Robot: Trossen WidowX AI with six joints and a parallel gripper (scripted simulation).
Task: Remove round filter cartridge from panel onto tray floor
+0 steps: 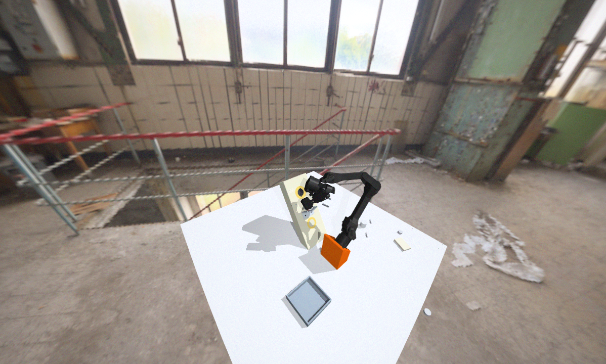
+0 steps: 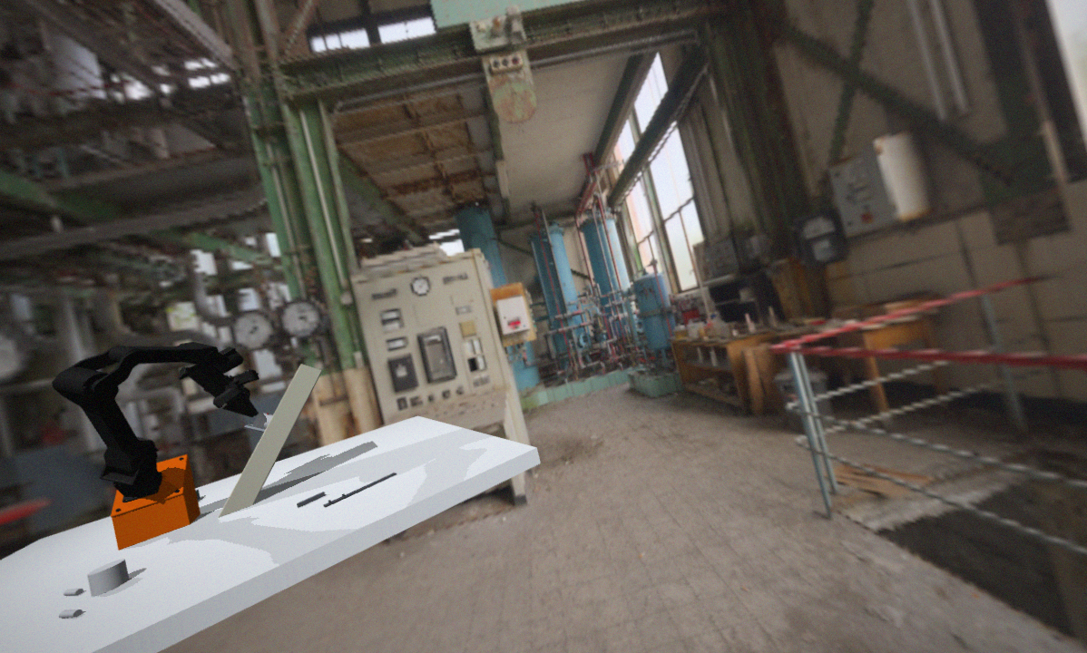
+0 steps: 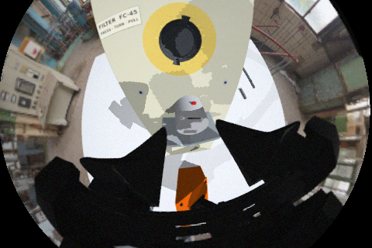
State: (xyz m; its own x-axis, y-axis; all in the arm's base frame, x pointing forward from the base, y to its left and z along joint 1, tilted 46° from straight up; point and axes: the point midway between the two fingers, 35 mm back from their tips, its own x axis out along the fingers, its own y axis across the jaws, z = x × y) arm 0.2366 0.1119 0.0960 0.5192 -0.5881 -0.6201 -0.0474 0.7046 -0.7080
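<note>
The grey tray lies 330 mm behind my gripper tip, 270 mm to the left of it and 230 mm below it. Also, from my gripper tip: cream block (460 mm behind, 440 mm to the right, 240 mm below).
</note>
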